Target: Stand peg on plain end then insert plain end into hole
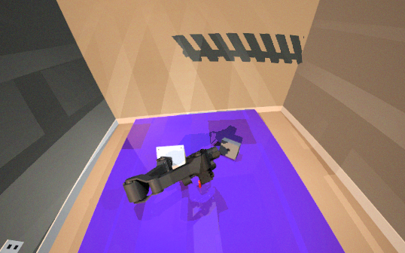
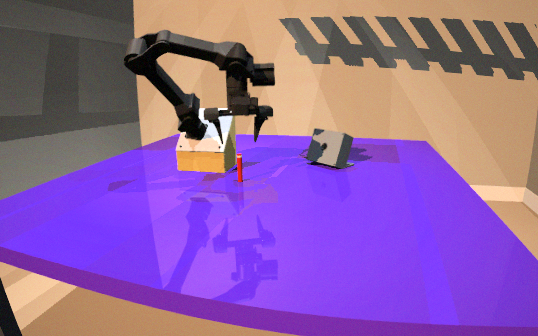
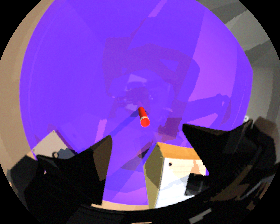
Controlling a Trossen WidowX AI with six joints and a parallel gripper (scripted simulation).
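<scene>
Now: the red peg 5 cm below my gripper tip. From my gripper tip the other things lie so: grey sloped panel: 26 cm to the left, 20 cm ahead, 6 cm below.
</scene>
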